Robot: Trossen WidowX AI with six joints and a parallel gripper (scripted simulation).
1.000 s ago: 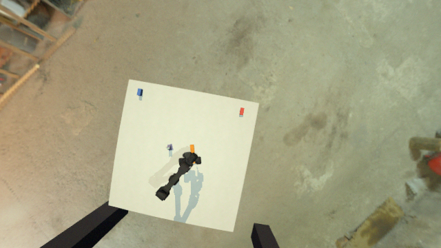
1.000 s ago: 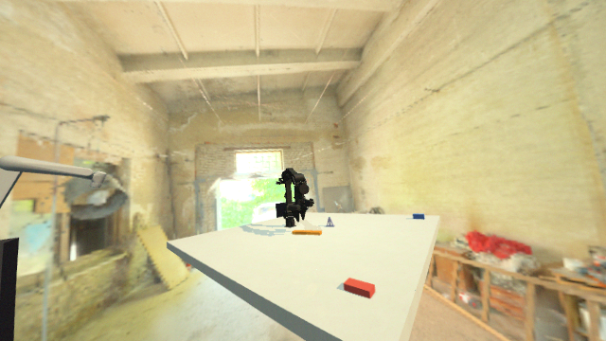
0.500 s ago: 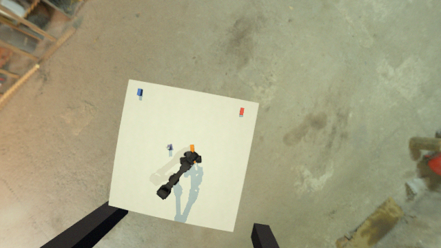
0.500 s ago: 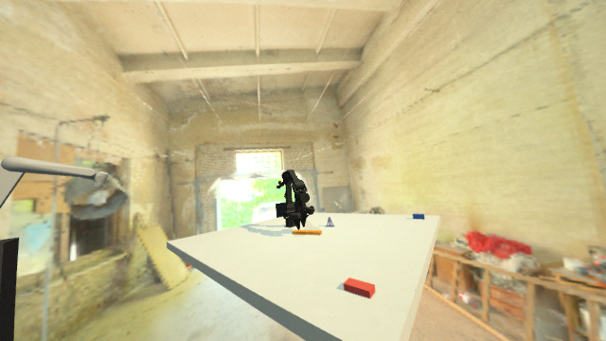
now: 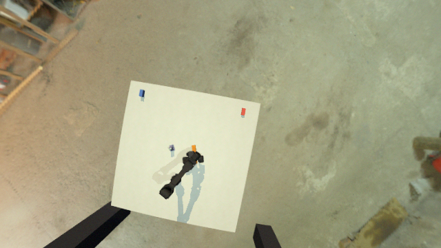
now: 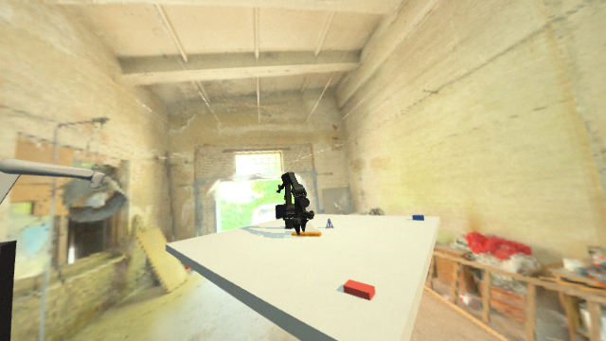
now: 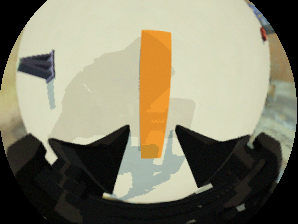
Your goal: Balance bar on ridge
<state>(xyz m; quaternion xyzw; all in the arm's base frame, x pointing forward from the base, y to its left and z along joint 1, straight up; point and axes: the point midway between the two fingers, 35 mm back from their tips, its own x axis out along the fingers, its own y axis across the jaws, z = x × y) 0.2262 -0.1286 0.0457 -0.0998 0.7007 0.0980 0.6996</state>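
Right now my gripper tip is 3 cm short of the orange bar and 1 cm to the right of it. The rest, counted from my gripper tip: red block (51 cm ahead, 37 cm to the right); then blue block (51 cm ahead, 63 cm to the left, 1 cm above).
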